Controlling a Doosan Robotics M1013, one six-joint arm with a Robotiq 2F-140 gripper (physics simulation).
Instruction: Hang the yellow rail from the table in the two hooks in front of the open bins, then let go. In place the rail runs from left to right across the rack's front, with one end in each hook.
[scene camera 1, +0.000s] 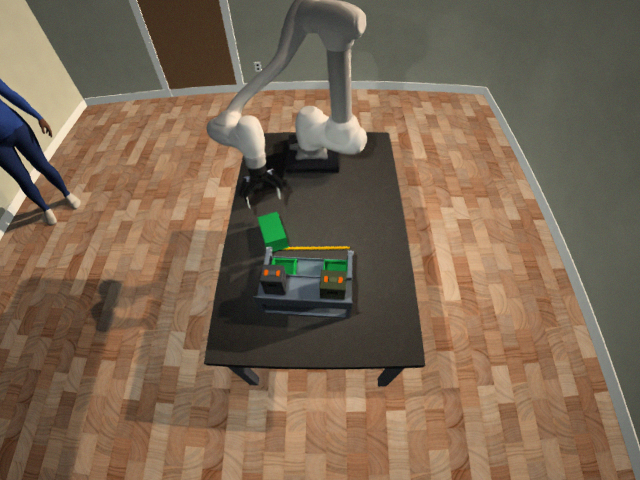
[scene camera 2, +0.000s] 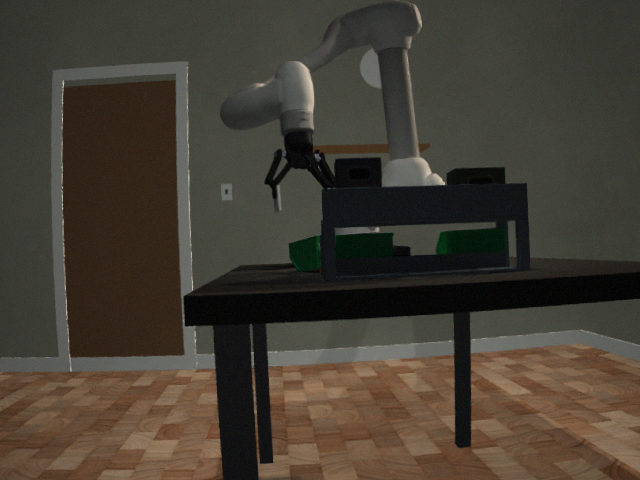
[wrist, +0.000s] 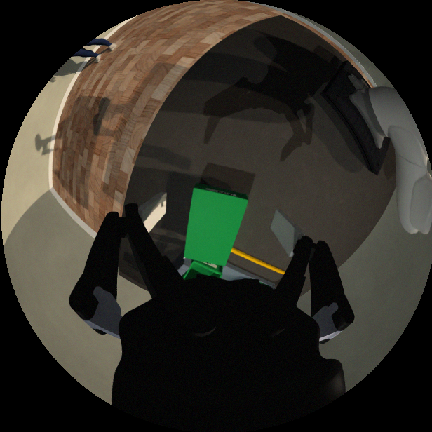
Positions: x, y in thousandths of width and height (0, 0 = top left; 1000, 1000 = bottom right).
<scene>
My gripper (scene camera 2: 476, 443) is 151 cm from the lens. A green bin (scene camera 2: 477, 532): 138 cm from the lens. A green bin (scene camera 2: 591, 509) is 111 cm from the lens. A green bin (scene camera 2: 754, 501): 116 cm from the lens.
</scene>
